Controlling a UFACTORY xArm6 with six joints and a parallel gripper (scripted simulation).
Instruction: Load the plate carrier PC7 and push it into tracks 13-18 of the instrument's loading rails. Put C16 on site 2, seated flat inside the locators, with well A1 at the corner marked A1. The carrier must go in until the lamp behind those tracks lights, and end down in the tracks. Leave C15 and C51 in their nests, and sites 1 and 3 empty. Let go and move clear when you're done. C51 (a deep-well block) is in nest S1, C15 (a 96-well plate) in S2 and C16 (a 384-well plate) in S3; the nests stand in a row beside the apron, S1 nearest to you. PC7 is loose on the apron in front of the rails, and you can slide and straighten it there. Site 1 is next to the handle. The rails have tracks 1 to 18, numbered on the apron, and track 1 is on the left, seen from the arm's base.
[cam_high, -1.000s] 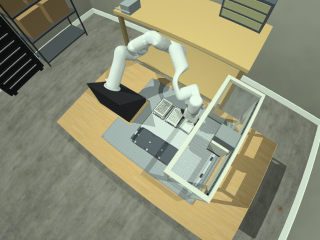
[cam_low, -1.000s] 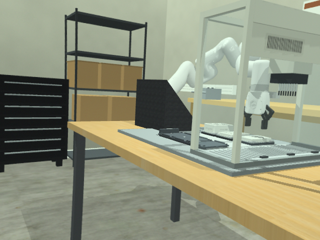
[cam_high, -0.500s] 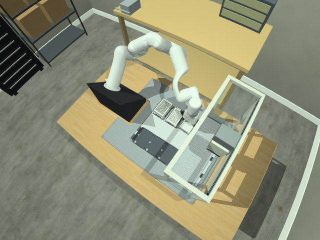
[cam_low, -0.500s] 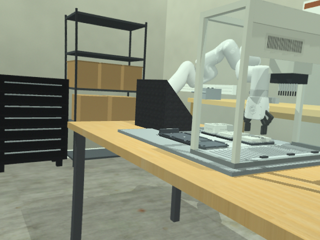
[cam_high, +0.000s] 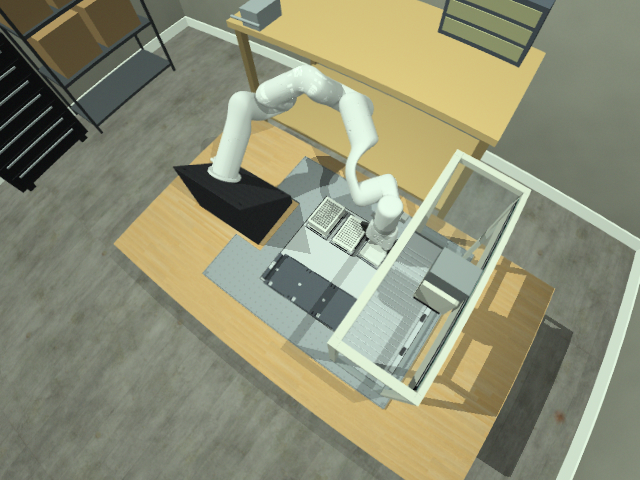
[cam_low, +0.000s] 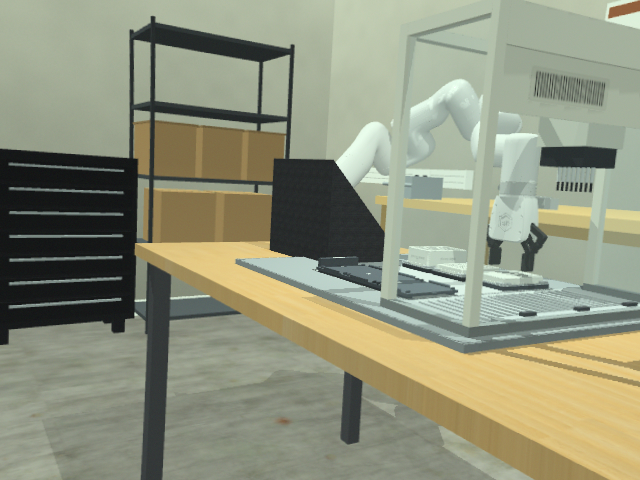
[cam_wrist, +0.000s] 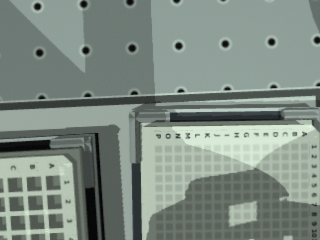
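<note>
Now: the nest S3 4 cm below my hand. From my hand the other things lie so: post: 15 cm ahead, 40 cm to the right, 20 cm above; then carrier PC7: 7 cm behind, 29 cm to the right, 3 cm below.
</note>
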